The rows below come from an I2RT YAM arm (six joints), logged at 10 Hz.
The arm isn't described. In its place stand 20 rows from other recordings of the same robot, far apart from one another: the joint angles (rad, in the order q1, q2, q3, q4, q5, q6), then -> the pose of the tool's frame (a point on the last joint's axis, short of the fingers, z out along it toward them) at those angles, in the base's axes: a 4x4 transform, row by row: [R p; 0 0 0 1], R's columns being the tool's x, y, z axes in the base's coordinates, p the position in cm.
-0.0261 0.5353 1.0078 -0.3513 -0.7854 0.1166 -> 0.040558, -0.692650, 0.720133, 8.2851; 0.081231, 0.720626, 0.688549, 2.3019; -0.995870, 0.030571, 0.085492, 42.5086; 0, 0, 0, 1
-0.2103 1.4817 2.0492 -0.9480 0.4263 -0.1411 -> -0.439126, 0.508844, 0.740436, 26.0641; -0.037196, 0.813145, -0.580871, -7.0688; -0.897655, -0.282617, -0.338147, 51.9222; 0, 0, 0, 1
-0.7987 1.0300 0.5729 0.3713 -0.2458 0.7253 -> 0.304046, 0.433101, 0.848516, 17.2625; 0.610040, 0.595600, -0.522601, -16.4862; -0.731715, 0.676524, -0.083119, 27.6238; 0, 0, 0, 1
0.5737 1.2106 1.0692 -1.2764 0.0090 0.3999 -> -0.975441, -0.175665, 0.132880, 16.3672; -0.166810, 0.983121, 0.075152, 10.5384; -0.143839, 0.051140, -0.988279, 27.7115; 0, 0, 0, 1
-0.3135 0.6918 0.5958 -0.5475 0.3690 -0.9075 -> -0.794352, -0.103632, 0.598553, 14.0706; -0.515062, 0.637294, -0.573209, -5.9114; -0.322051, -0.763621, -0.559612, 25.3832; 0, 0, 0, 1
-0.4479 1.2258 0.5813 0.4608 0.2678 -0.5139 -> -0.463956, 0.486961, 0.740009, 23.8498; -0.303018, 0.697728, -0.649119, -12.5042; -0.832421, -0.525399, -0.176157, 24.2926; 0, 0, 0, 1
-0.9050 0.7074 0.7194 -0.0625 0.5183 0.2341 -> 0.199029, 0.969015, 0.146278, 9.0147; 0.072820, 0.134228, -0.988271, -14.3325; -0.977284, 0.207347, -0.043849, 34.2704; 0, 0, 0, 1
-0.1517 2.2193 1.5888 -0.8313 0.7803 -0.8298 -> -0.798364, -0.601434, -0.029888, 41.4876; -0.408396, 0.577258, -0.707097, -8.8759; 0.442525, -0.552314, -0.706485, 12.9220; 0, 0, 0, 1
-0.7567 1.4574 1.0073 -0.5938 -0.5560 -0.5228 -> -0.739339, 0.024218, 0.672897, 22.3212; 0.114807, 0.989253, 0.090539, -18.4912; -0.663473, 0.144192, -0.734174, 23.3142; 0, 0, 0, 1
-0.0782 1.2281 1.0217 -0.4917 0.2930 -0.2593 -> -0.695112, 0.121196, 0.708612, 26.4565; -0.191760, 0.918716, -0.345238, -3.1045; -0.692855, -0.375862, -0.615370, 30.1196; 0, 0, 0, 1
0.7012 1.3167 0.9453 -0.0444 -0.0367 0.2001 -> -0.435709, -0.595627, 0.674823, 23.1394; -0.107919, 0.778892, 0.617803, 19.7085; -0.893594, 0.196356, -0.403650, 29.1759; 0, 0, 0, 1
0.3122 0.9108 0.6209 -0.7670 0.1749 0.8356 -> -0.719825, 0.466401, 0.514122, 15.7665; 0.535157, 0.844584, -0.016913, 4.4378; -0.442107, 0.262961, -0.857550, 21.4552; 0, 0, 0, 1
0.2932 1.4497 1.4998 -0.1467 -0.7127 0.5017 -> -0.485755, -0.693592, 0.531951, 30.9437; 0.233432, 0.483536, 0.843625, 11.7736; -0.842349, 0.533969, -0.072974, 43.8027; 0, 0, 0, 1
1.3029 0.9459 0.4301 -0.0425 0.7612 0.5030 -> -0.384767, -0.408427, 0.827733, 7.4741; -0.083223, 0.908471, 0.409579, 17.9518; -0.919254, 0.088706, -0.383540, 20.6110; 0, 0, 0, 1
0.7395 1.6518 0.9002 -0.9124 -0.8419 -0.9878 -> -0.073067, -0.832965, -0.548480, 16.8455; -0.819253, -0.263498, 0.509307, 18.9603; -0.568759, 0.486557, -0.663156, 15.5897; 0, 0, 0, 1
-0.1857 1.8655 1.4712 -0.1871 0.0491 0.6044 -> -0.316429, 0.491636, 0.811275, 42.9641; 0.636958, 0.743868, -0.202349, -8.2492; -0.702963, 0.452719, -0.548533, 26.7228; 0, 0, 0, 1
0.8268 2.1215 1.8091 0.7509 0.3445 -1.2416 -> 0.552346, 0.115161, 0.825622, 35.2247; -0.715120, 0.574425, 0.398297, 36.4940; -0.428389, -0.810416, 0.399635, 36.5913; 0, 0, 0, 1
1.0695 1.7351 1.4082 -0.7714 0.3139 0.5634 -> -0.771176, -0.419568, 0.478802, 18.4353; -0.350262, 0.907662, 0.231228, 31.3546; -0.531606, 0.010612, -0.846925, 25.6055; 0, 0, 0, 1
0.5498 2.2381 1.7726 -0.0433 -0.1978 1.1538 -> -0.770436, 0.112984, 0.627426, 44.3424; 0.579286, 0.534998, 0.614984, 27.9949; -0.266188, 0.837265, -0.477631, 21.1463; 0, 0, 0, 1
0.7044 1.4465 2.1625 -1.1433 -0.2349 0.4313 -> -0.617628, -0.586729, 0.523722, 17.1098; 0.008674, 0.660792, 0.750519, 15.6280; -0.786422, 0.468085, -0.403034, 53.6527; 0, 0, 0, 1
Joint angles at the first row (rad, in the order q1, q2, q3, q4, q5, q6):
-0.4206, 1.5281, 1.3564, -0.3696, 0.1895, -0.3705
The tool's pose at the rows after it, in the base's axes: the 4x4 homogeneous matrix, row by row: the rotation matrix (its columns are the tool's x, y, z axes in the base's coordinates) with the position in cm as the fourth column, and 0 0 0 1 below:
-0.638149, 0.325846, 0.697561, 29.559; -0.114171, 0.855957, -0.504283, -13.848; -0.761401, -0.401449, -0.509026, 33.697; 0, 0, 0, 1
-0.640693, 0.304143, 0.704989, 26.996; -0.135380, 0.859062, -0.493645, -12.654; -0.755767, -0.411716, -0.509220, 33.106; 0, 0, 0, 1
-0.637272, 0.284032, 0.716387, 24.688; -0.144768, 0.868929, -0.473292, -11.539; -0.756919, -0.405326, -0.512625, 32.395; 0, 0, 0, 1
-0.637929, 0.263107, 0.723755, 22.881; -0.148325, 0.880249, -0.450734, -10.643; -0.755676, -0.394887, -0.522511, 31.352; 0, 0, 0, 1
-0.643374, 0.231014, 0.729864, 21.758; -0.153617, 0.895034, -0.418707, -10.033; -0.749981, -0.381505, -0.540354, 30.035; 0, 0, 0, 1
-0.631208, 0.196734, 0.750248, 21.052; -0.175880, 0.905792, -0.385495, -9.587; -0.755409, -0.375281, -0.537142, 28.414; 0, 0, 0, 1
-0.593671, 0.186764, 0.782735, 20.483; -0.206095, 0.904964, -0.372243, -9.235; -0.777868, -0.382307, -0.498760, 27.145; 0, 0, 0, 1
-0.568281, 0.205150, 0.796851, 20.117; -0.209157, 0.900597, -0.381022, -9.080; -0.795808, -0.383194, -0.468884, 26.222; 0, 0, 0, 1
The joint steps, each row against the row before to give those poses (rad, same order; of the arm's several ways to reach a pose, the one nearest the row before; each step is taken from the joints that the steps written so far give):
0.0018, -0.1037, -0.0980, -0.0079, -0.0115, -0.0081
0.0001, -0.1099, -0.1106, 0.0018, -0.0129, -0.0215
-0.0001, -0.1015, -0.0967, -0.0067, -0.0236, -0.0064
0.0000, -0.0813, -0.0858, -0.0053, -0.0238, -0.0025
-0.0006, -0.0511, -0.0721, 0.0019, -0.0324, -0.0066
-0.0009, -0.0391, -0.0852, 0.0516, -0.0394, -0.0163
0.0000, -0.0402, -0.0854, 0.0906, -0.0255, -0.0131
0.0000, -0.0239, -0.0598, 0.0700, 0.0023, 0.0083

